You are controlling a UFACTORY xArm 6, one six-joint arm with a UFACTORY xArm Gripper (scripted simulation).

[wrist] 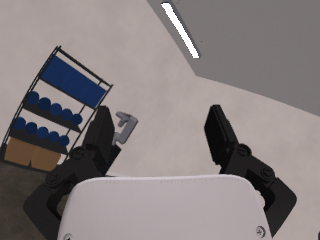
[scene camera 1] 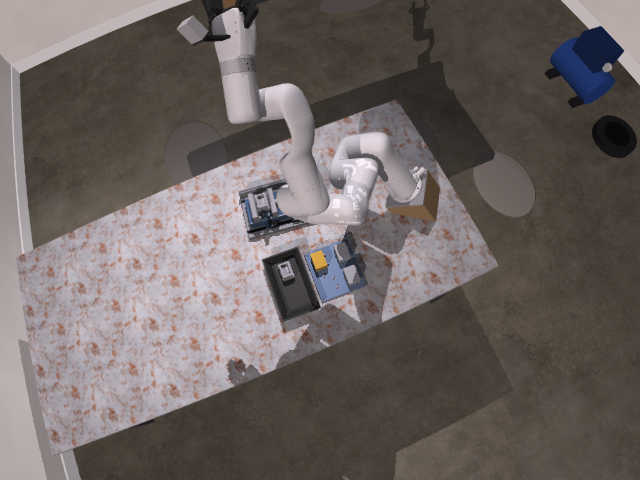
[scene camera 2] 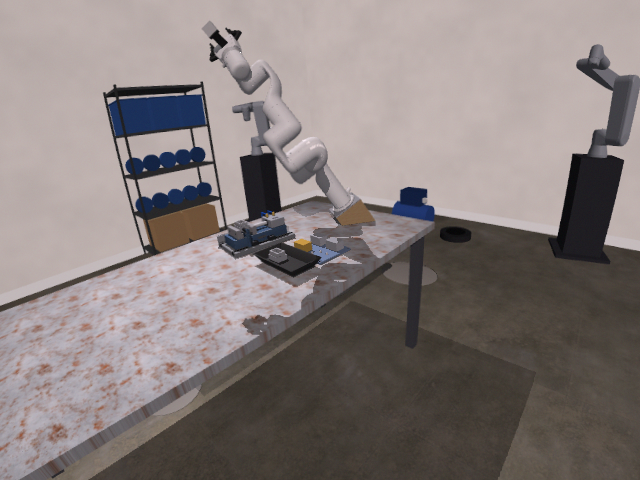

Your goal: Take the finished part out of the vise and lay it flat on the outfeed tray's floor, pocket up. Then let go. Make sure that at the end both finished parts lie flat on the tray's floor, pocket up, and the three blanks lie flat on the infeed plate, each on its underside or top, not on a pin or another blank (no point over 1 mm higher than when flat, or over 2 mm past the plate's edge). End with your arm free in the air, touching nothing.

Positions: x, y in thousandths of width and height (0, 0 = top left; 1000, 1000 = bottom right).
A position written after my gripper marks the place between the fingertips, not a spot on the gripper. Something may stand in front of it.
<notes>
I see my gripper (scene camera 2: 345, 80) and a blue fixture plate (scene camera 1: 510, 597).
My gripper shows as well in the wrist view (wrist: 498, 485).
</notes>
